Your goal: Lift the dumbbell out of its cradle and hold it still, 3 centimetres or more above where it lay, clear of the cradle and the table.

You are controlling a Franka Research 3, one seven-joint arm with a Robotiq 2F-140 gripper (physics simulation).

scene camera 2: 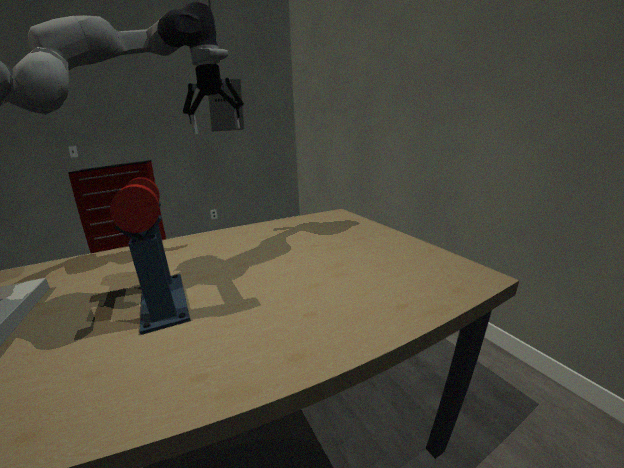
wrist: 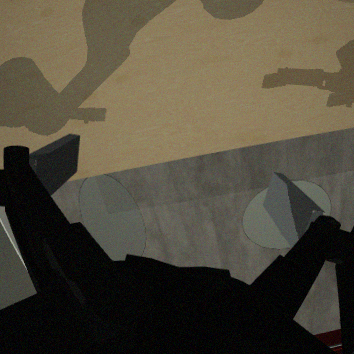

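The dumbbell [scene camera 2: 135, 209] shows its red round end towards scene camera 2, with part of a second red end behind it. It rests on top of the cradle [scene camera 2: 155, 279], a blue-grey post on a bolted base plate. The dumbbell's handle is hidden in this view. My gripper [scene camera 2: 216, 123] [wrist: 174, 170] is open and empty, pointing down. It hangs well above the dumbbell's height, to its right in scene camera 2, apart from it. Neither dumbbell nor cradle shows in the wrist view.
The wooden table [scene camera 2: 352, 302] [wrist: 200, 120] carries shadows of the arm. A pale grey slab [scene camera 2: 22, 304] lies at its left edge. A red drawer cabinet [scene camera 2: 103, 221] stands behind the table. In the wrist view, the table edge crosses below the fingers, with grey floor [wrist: 190, 215] beyond.
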